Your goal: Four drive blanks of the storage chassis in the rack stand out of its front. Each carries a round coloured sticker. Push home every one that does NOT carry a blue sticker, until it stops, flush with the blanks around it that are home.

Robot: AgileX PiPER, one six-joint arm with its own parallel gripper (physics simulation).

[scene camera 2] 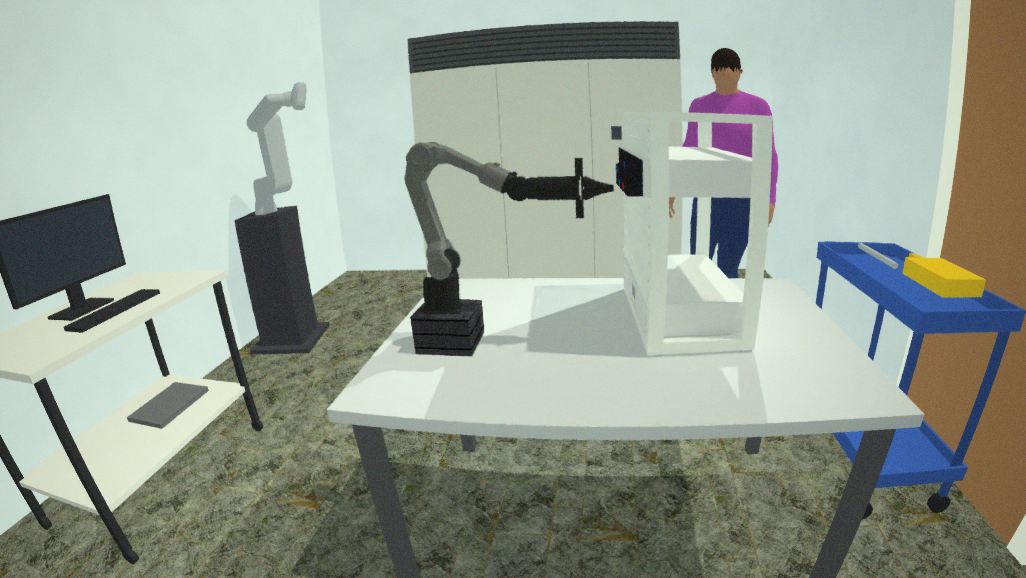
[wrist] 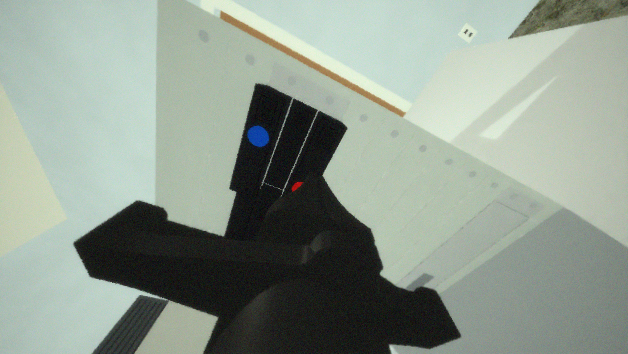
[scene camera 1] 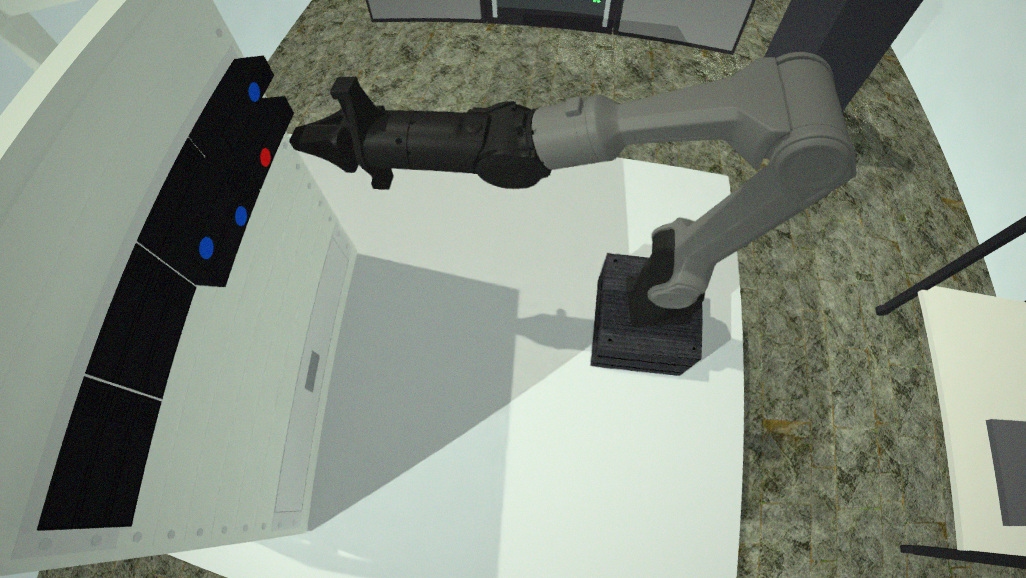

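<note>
The storage chassis shows a row of black blanks in the rack (scene camera 1: pixel 236 373) (scene camera 2: pixel 762 236). A red sticker (scene camera 1: pixel 265 157) (wrist: pixel 298 186) is on a blank that stands out, low in the row. Three blue stickers are on other blanks that stand out: one blue sticker (scene camera 1: pixel 254 91) (wrist: pixel 258 136) is at the far end, another blue sticker (scene camera 1: pixel 241 215) and a third blue sticker (scene camera 1: pixel 206 247) are nearer the middle. My gripper (scene camera 1: pixel 292 140) (scene camera 2: pixel 611 188) (wrist: pixel 311 182) is shut and empty. Its tip is close in front of the red-stickered blank and partly hides the red sticker in the wrist view; contact cannot be told.
Black blanks (scene camera 1: pixel 140 323) without stickers sit flush farther along the row. The rack stands on the white table (scene camera 2: pixel 574 402). A blue cart (scene camera 2: pixel 933 315) with a yellow box (scene camera 2: pixel 941 276) stands right of it, and a person (scene camera 2: pixel 730 122) stands behind the rack.
</note>
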